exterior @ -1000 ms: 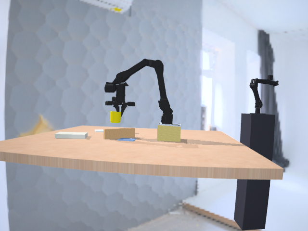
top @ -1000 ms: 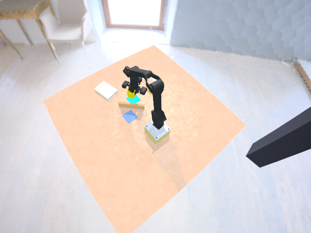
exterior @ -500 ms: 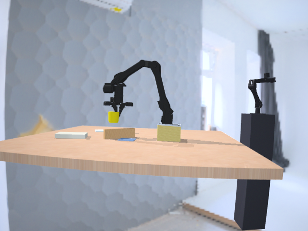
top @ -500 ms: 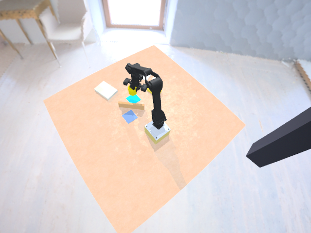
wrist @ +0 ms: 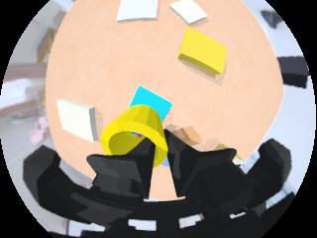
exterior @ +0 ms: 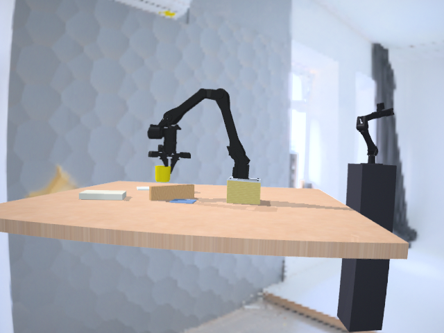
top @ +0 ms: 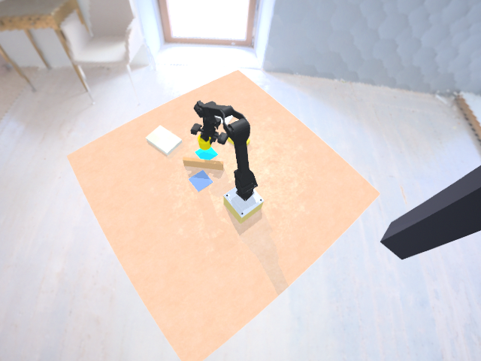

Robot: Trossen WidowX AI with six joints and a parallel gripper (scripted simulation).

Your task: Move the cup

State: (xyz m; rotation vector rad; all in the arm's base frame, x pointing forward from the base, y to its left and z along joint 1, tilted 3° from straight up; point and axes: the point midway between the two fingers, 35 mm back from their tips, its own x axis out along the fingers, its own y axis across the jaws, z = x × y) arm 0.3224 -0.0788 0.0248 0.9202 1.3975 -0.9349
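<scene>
My gripper tip is 110 mm above the cyan pad, 20 mm short of it and 10 mm to the right of it. From my gripper tip the other things lie so: wooden bar 80 mm to the left, 80 mm below, 30 mm behind; yellow cup 20 mm ahead, 10 mm to the left; pale blue pad 150 mm to the left, 110 mm below, 80 mm behind.
</scene>
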